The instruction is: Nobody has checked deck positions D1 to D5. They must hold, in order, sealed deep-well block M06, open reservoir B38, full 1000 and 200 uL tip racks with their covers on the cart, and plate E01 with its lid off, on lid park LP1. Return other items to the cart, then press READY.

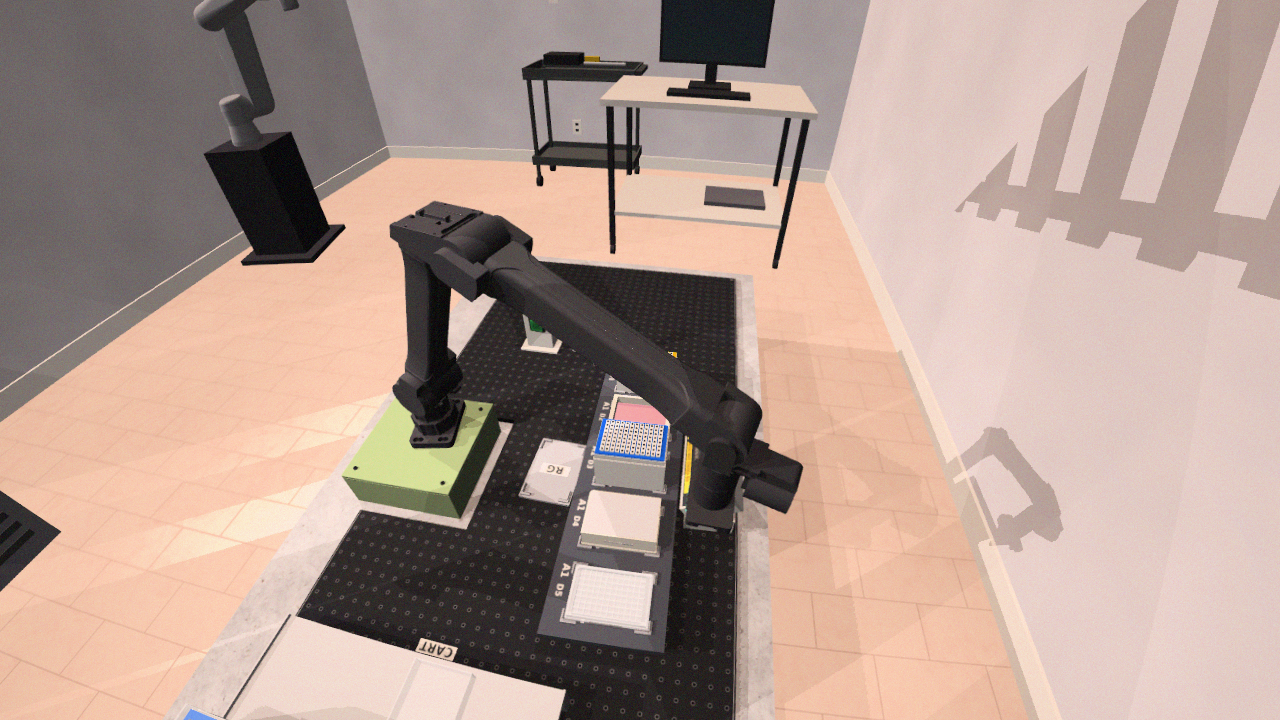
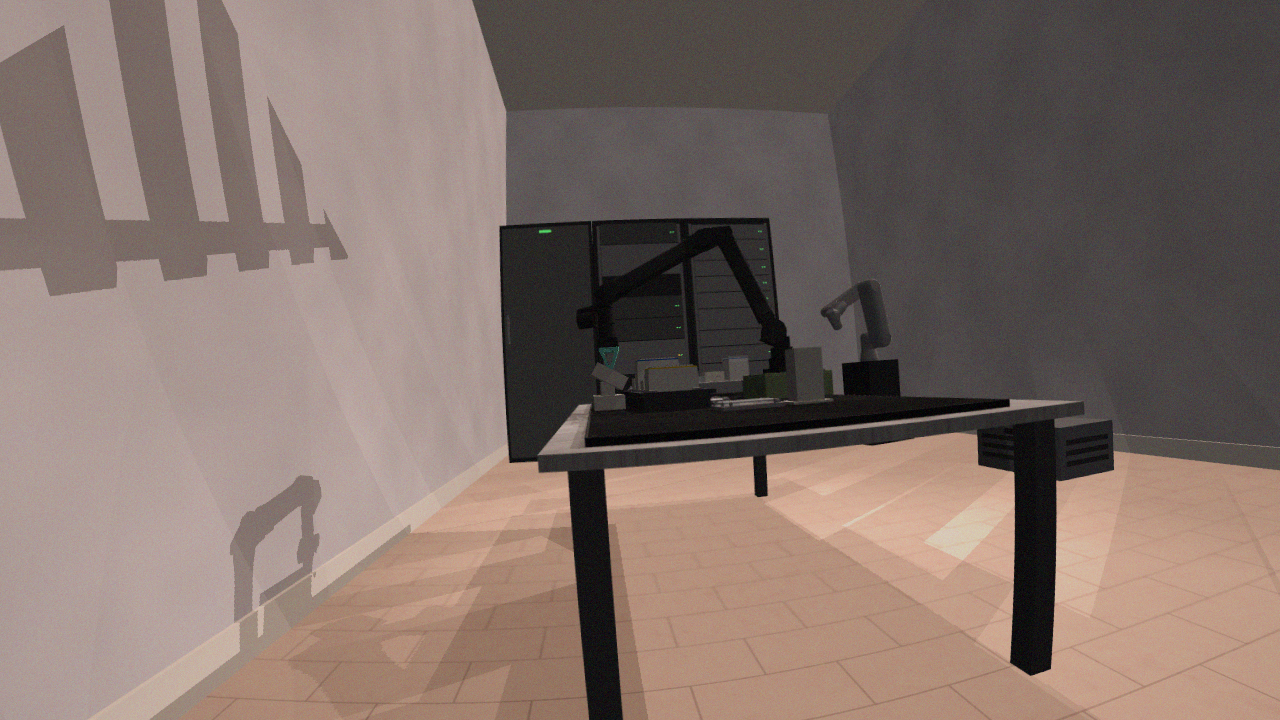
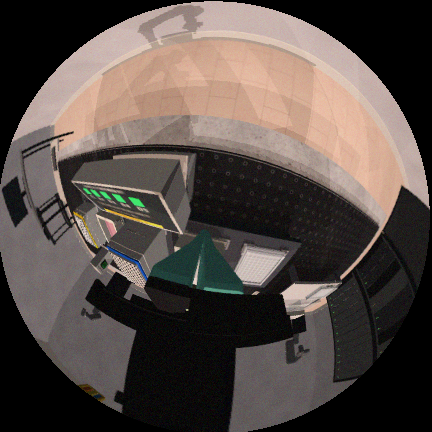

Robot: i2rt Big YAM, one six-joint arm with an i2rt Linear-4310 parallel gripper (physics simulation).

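Frame: origin at the arm's base, x ahead, y left, z up, level; centimetres.
Where they show: gripper, fingertip midpoint: (image 1: 703, 520) (image 3: 203, 234); arm's base, link origin: (image 1: 439, 424) (image 2: 783, 372).
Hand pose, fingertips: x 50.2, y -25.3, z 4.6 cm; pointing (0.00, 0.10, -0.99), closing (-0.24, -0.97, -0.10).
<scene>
Each offset is from my fingertips to the centre of the thing. "pt": to the spot under its first point.
My gripper (image 3: 203, 234) (image 2: 609, 360) is shut and empty; its teal fingers are pressed together. It hangs over the right edge of the deck strip, beside the status panel (image 1: 687, 467) (image 3: 132, 189), which shows a row of green lights. On the strip I see a pink reservoir {dx -8.9, dy +27.8, dz -5.8 cm} (image 1: 640, 410) (image 3: 109, 228), a blue-rimmed tip rack {dx -11.0, dy +15.6, dz -2.5 cm} (image 1: 632, 439) (image 3: 127, 267), a white-topped covered rack {dx -13.1, dy +3.4, dz -5.3 cm} (image 1: 620, 522) and an open well plate {dx -15.2, dy -8.8, dz -6.7 cm} (image 1: 609, 597) (image 3: 257, 264). A clear lid {pt dx -26.9, dy +18.5, dz -11.4 cm} (image 1: 553, 470) lies left of the strip. The far end of the strip is hidden behind my arm.
The white cart top (image 1: 393, 680) (image 3: 310, 294) is at the near end of the table. A green button on a white base {pt dx -34.2, dy +57.4, dz -5.2 cm} (image 1: 536, 329) stands at the far end. My green arm base (image 1: 420, 460) sits to the left. The table's right edge is close to the gripper.
</scene>
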